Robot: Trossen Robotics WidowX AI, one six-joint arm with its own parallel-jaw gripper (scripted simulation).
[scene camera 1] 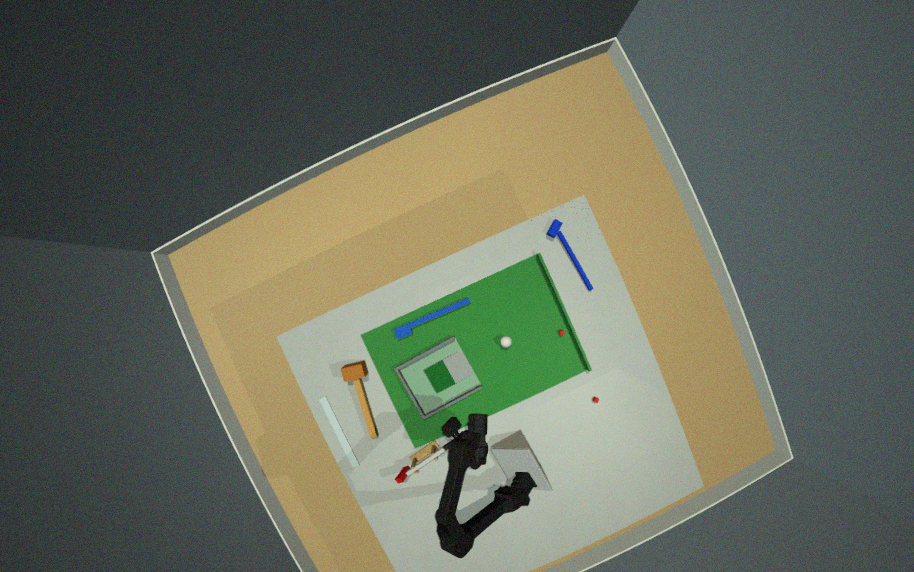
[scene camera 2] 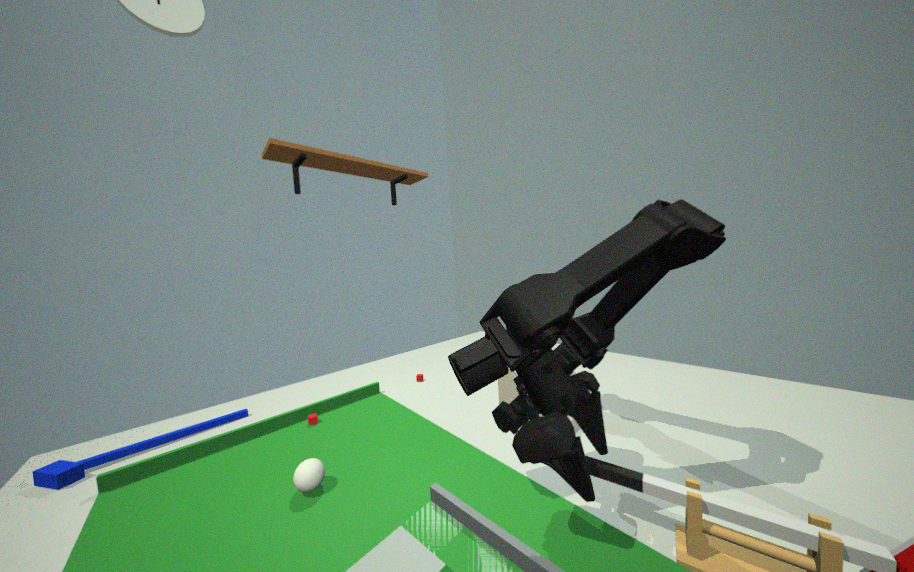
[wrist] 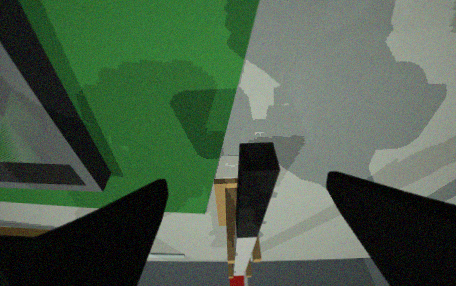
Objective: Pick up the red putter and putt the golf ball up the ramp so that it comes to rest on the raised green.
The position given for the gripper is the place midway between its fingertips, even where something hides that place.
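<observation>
The gripper (scene camera 2: 598, 474) is open and holds nothing, and you can see it in the wrist view (wrist: 248, 183) too. There's an orange mallet (scene camera 1: 355, 371), which is out of frame in scene camera 2. Then there's a white golf ball (scene camera 2: 308, 476), and that ball is out of frame in the wrist view. A green mat (scene camera 2: 380, 458) is there as well; the mat appears in scene camera 1 (scene camera 1: 518, 302) and in the wrist view (wrist: 155, 92).
</observation>
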